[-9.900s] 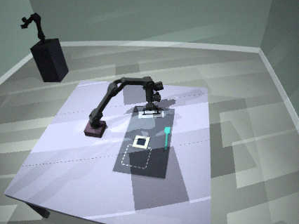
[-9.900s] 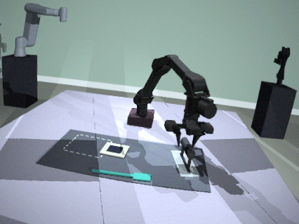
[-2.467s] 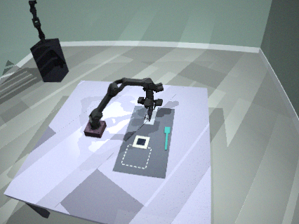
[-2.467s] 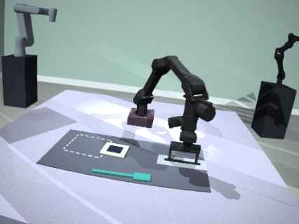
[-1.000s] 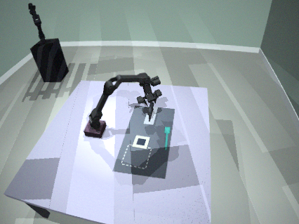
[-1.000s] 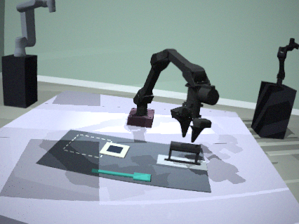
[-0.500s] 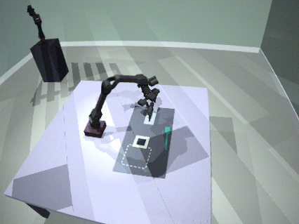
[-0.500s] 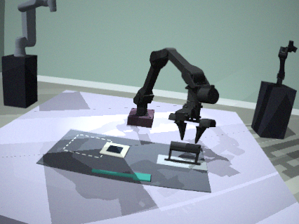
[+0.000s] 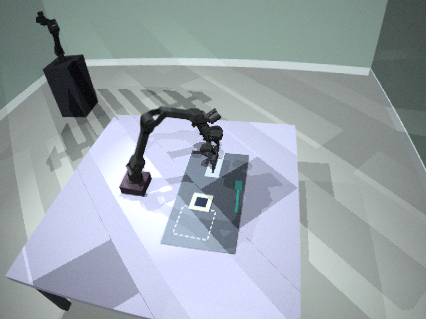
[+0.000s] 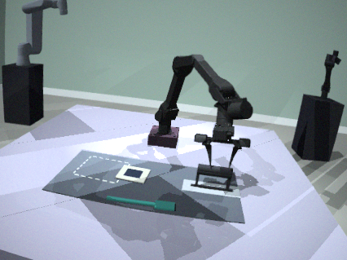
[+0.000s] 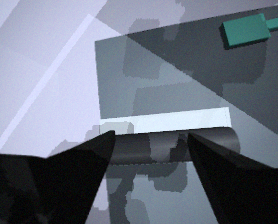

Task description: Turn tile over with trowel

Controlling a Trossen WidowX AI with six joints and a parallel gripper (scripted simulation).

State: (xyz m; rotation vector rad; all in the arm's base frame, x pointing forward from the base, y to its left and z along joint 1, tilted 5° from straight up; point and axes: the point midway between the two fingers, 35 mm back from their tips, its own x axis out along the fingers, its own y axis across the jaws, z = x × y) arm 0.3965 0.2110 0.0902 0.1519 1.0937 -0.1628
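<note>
My gripper tip is 6 cm above the trowel, 3 cm to the left of it and 2 cm past it. From my gripper tip the other things lie so: tile 29 cm to the right, 9 cm below, 6 cm behind; then dark mat 23 cm to the right, 12 cm below, 2 cm behind; then teal flat tool 22 cm to the right, 12 cm ahead, 9 cm below.
</note>
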